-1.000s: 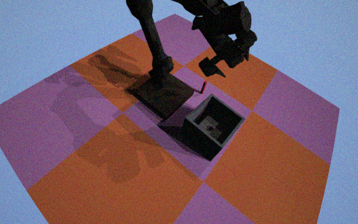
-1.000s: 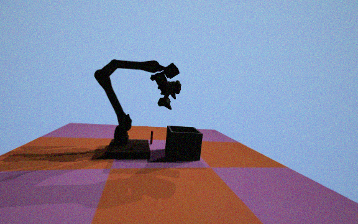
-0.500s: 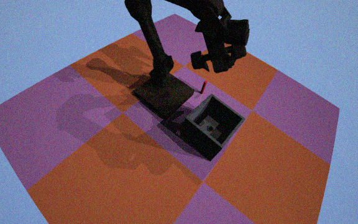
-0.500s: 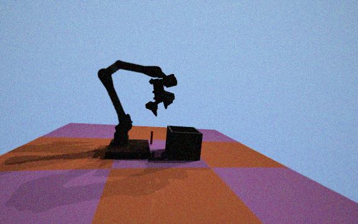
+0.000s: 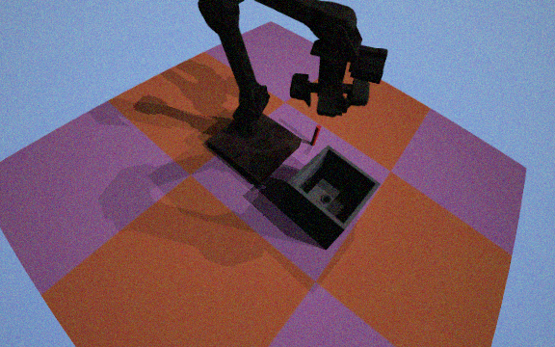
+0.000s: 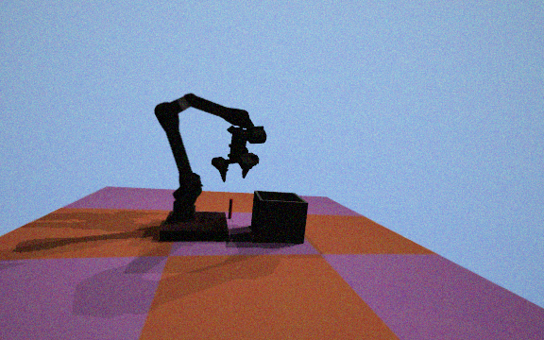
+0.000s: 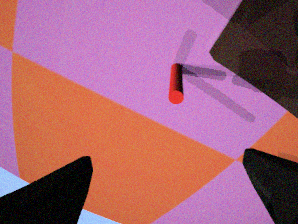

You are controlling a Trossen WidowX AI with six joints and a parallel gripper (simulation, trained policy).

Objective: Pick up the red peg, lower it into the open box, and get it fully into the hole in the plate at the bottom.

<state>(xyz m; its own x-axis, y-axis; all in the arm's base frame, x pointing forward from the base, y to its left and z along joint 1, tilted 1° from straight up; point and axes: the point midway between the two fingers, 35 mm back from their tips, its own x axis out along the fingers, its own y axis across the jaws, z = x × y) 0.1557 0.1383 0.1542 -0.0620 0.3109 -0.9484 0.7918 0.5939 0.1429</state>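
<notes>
Right now the red peg is 12 cm below my gripper tip. The rest, counted from my gripper tip: grey plate 17 cm ahead, 15 cm to the right, 11 cm below.
</notes>
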